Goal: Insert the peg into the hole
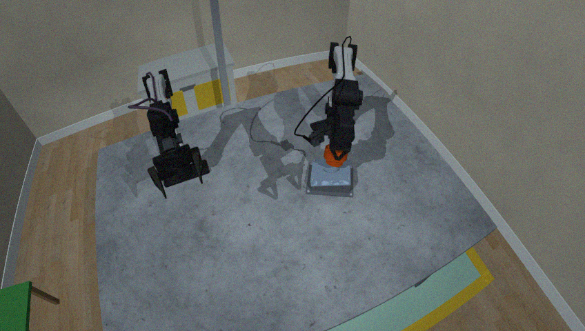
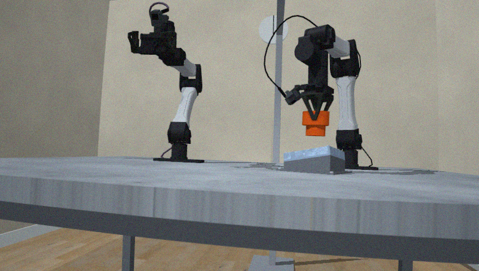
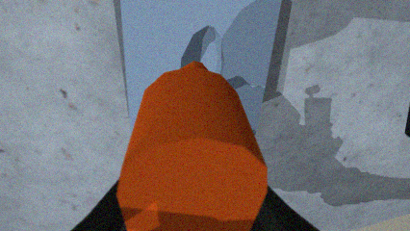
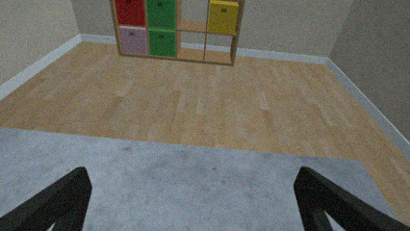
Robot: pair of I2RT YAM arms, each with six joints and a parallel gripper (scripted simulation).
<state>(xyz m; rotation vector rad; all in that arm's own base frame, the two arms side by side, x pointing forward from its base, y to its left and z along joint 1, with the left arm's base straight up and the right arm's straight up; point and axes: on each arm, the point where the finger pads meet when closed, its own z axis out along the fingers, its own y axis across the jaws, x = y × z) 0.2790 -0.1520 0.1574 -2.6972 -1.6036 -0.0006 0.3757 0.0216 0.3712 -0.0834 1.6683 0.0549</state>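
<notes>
The light blue plate is 120 mm below my left hand and 10 mm behind it. Round my left hand: grey post: 1200 mm behind, 120 mm to the right, 50 mm below; orange peg: 20 mm below, 10 mm to the right.
</notes>
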